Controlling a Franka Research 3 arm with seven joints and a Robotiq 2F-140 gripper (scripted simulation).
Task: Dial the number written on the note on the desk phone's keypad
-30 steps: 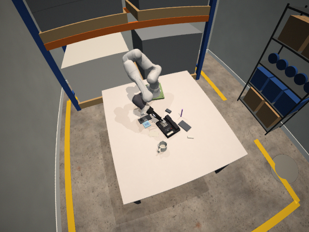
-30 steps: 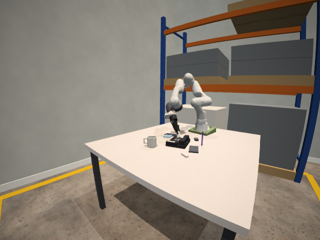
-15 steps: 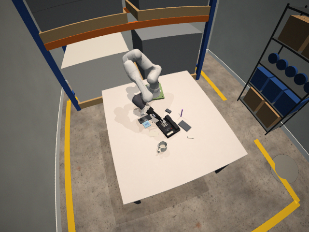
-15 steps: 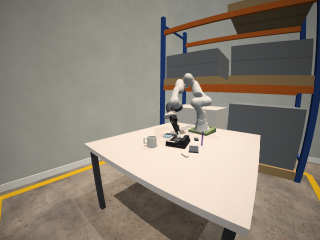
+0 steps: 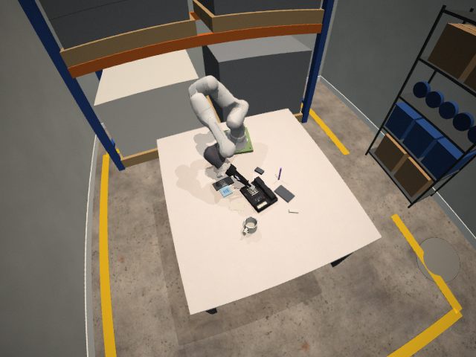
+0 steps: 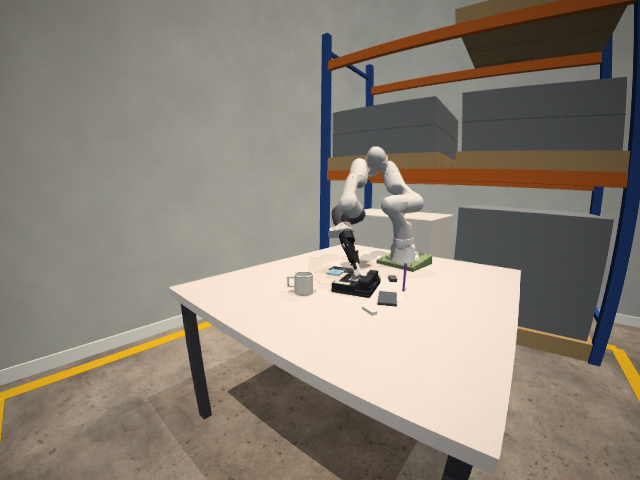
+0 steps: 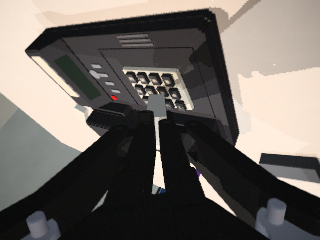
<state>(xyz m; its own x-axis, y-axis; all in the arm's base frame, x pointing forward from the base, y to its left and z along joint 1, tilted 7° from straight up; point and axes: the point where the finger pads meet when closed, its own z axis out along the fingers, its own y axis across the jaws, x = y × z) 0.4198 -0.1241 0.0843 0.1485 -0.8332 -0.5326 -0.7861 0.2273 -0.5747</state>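
Now: hand 50 mm short of the handset, 80 mm to the right of it and 20 mm above it. The rest, counted from my hand: mug: 250 mm ahead, 140 mm to the right, 30 mm below; purple pen: 10 mm ahead, 230 mm to the left; note: 60 mm ahead, 140 mm to the right, 60 mm below.
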